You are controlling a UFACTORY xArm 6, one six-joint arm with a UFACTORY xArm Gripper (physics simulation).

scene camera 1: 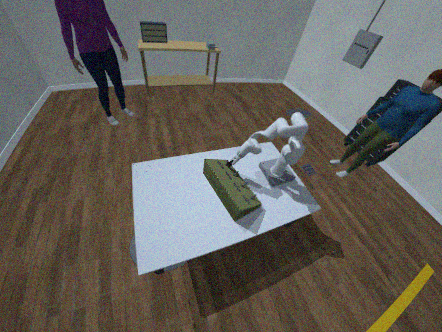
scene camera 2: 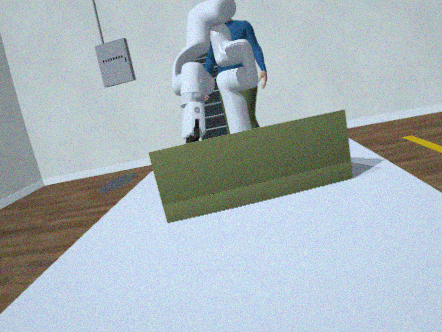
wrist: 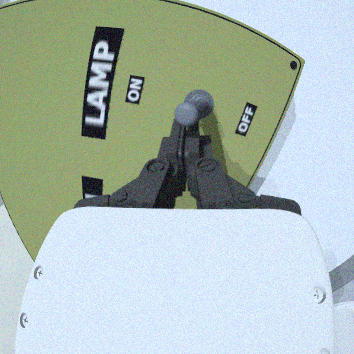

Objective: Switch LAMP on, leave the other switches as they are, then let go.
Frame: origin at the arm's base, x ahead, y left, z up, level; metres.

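Where they show: gripper, fingertip midpoint: (scene camera 1: 228, 165) (wrist: 187, 135); arm's base at its link origin: (scene camera 1: 276, 171).
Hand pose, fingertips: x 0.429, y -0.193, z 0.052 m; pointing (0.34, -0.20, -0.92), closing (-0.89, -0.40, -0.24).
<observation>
Things, the pixels of their top centre, and the offset from my fingertips. "pt": a spot on its surface instead. Level surfaces: height alone.
- LAMP label at its top centre: (wrist: 93, 84) dx +0.067, dy -0.018, dz +0.026 m
- OFF label at a spot on its surface: (wrist: 246, 119) pt dx -0.033, dy -0.024, dz -0.029 m
- grey LAMP lever at its top centre: (wrist: 182, 114) dx -0.002, dy -0.022, dz +0.038 m
- white table at its surface level: dz -0.105 m
The olive switch panel (scene camera 1: 222, 192) (scene camera 2: 255, 162) (wrist: 45, 100) stands on the white table; scene camera 2 shows its back. In the wrist view the LAMP label (wrist: 102, 82) lies beside the ON label (wrist: 134, 89), with the OFF label (wrist: 246, 119) across the lever. The grey LAMP lever (wrist: 187, 113) has its knob a little to the ON side of its base, leaning slightly that way. My gripper (scene camera 1: 230, 163) (scene camera 2: 192, 139) (wrist: 187, 135) is shut and empty. Its fingertips are at the lever's knob, seemingly against it; exact contact is hard to tell.
More levers stand along the panel beyond the LAMP end. Part of another label (wrist: 92, 188) shows beside my fingers. The arm's base plate (scene camera 1: 275, 175) is on the white table (scene camera 1: 167, 215) (scene camera 2: 240, 260). A person in blue (scene camera 1: 407, 112) stands behind the arm.
</observation>
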